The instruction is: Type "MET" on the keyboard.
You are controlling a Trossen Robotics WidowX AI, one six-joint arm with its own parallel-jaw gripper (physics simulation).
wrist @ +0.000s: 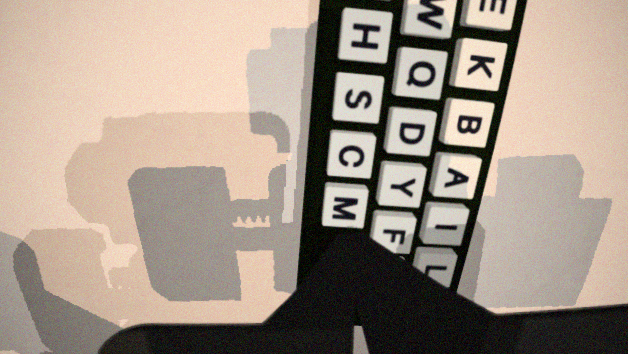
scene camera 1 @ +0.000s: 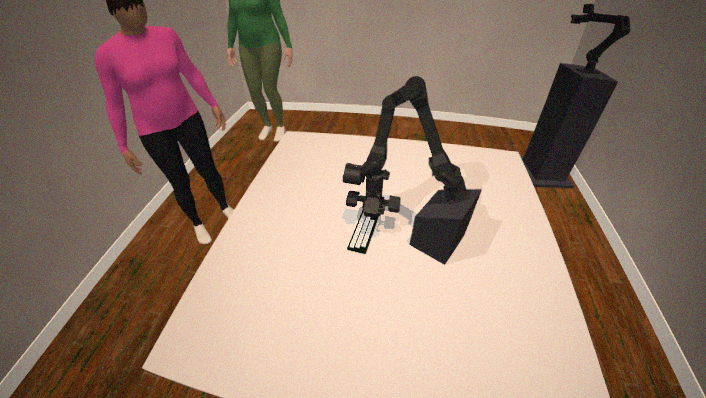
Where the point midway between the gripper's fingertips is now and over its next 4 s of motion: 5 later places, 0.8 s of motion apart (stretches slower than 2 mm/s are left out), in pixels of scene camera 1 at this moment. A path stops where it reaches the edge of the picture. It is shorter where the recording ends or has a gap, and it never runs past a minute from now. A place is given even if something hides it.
My gripper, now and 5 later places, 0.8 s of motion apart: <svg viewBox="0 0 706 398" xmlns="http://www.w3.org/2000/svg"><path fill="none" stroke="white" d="M372 217L372 218L372 220L371 219L367 220L357 230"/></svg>
